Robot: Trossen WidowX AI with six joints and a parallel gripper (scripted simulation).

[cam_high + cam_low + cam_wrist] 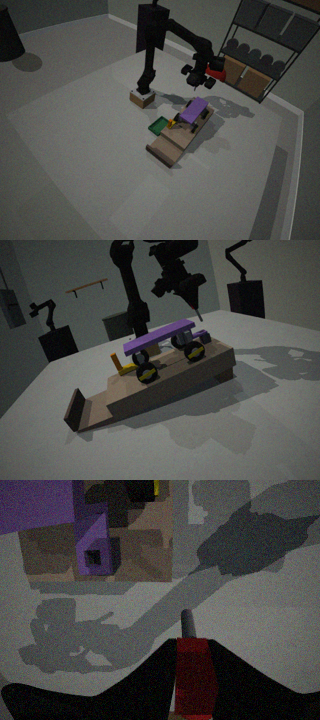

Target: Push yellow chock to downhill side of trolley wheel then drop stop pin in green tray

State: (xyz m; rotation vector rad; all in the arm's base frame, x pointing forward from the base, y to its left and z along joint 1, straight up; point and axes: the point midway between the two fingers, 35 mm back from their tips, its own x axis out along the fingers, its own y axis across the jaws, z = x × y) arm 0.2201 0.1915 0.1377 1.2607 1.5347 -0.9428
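Now: gripper tip 2 cm short of the green tray, 26 cm to the left of it and 19 cm above it. Round my gripper tip: red-headed stop pin (right at my gripper tip); trolley (11 cm ahead, 12 cm to the right, 6 cm below); brown ramp (11 cm ahead, 13 cm to the right, 13 cm below).
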